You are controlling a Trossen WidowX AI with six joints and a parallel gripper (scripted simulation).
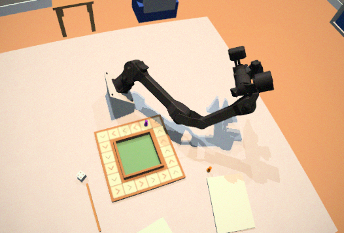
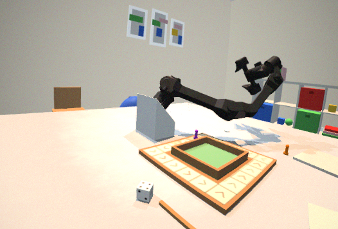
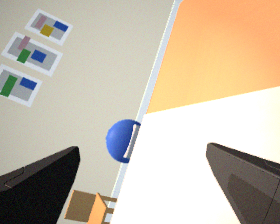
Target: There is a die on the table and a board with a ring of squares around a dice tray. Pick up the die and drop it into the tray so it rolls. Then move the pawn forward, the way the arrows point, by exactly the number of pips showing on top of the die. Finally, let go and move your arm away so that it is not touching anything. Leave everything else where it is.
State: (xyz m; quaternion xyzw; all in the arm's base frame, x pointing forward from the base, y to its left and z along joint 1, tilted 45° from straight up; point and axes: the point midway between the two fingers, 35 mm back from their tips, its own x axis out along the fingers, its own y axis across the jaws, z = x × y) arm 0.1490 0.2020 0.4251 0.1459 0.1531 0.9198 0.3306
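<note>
Right now the white die is 720 mm to the right of my gripper tip, 220 mm below it and 120 mm ahead of it. Round my gripper tip: orange pawn: 300 mm ahead, 280 mm to the right, 220 mm below; then white disc: 230 mm below, 200 mm to the right, 50 mm ahead; then purple pawn: 410 mm to the right, 210 mm below, 20 mm ahead.
</note>
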